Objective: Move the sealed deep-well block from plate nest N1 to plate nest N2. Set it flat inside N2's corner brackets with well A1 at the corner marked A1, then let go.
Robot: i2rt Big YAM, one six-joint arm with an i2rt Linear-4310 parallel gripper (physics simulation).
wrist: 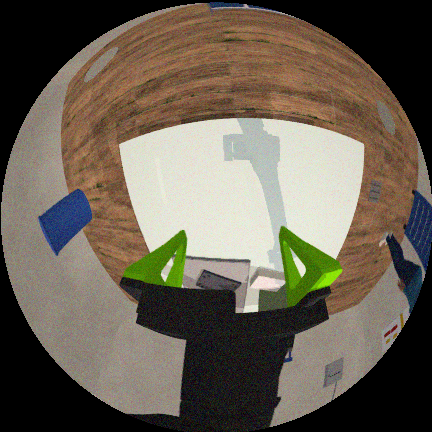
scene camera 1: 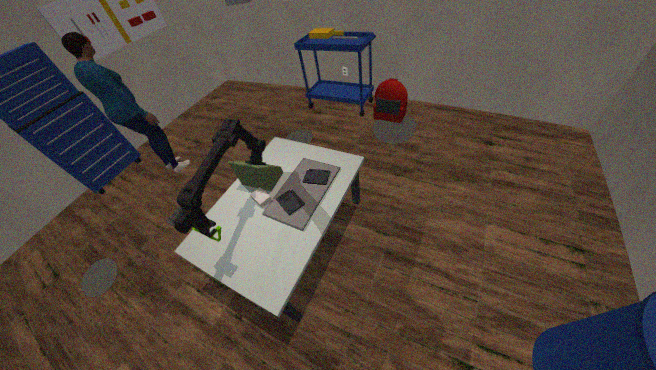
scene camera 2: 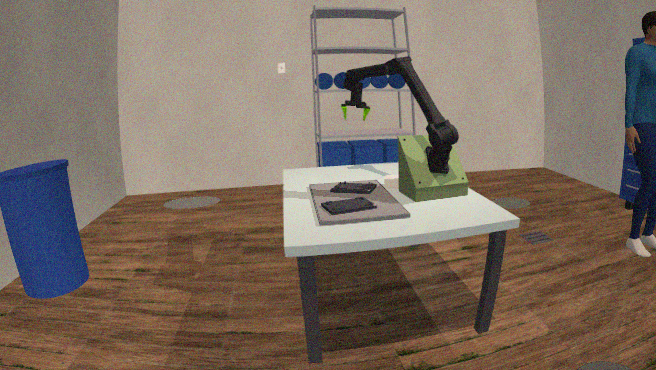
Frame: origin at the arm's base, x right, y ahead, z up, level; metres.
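Where they show: gripper, fingertip midpoint: (wrist: 232, 232) (scene camera 1: 213, 237) (scene camera 2: 354, 120); arm's base at its link origin: (scene camera 1: 255, 164) (scene camera 2: 436, 160).
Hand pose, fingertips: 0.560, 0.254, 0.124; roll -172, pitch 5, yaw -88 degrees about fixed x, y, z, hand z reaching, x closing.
Observation:
Each offset is from my fingertips to the top centre of the thing, as dx, dy, dz. Level surfaces: height alone.
My gripper (scene camera 1: 206, 232) (scene camera 2: 355, 119) (wrist: 232, 232) is open and empty, its green fingers pointing down high above the table, beyond the board's end. A grey board (scene camera 1: 295, 222) (scene camera 2: 390, 212) (wrist: 235, 267) lies on the table with two dark plate-shaped items. The one closer to the gripper (scene camera 1: 290, 202) (scene camera 2: 353, 187) (wrist: 220, 280) shows small raised corners in the scene camera 2 view. The farther one {-0.696, +0.130, -0.229} (scene camera 1: 317, 176) (scene camera 2: 348, 205) looks flat-topped and solid. Which is N1 or N2, which bears the sealed block, and the A1 marks are too small to tell.
A green angled base (scene camera 1: 257, 175) (scene camera 2: 432, 192) carries the arm beside the board. A low pale box {-0.400, -0.129, -0.218} (scene camera 1: 260, 197) (wrist: 267, 281) lies between base and board. The white table {dz -0.260} (scene camera 1: 250, 260) (scene camera 2: 450, 220) (wrist: 200, 190) bears the arm's shadow. A person (scene camera 1: 107, 95) (scene camera 2: 642, 95) stands beyond the table.

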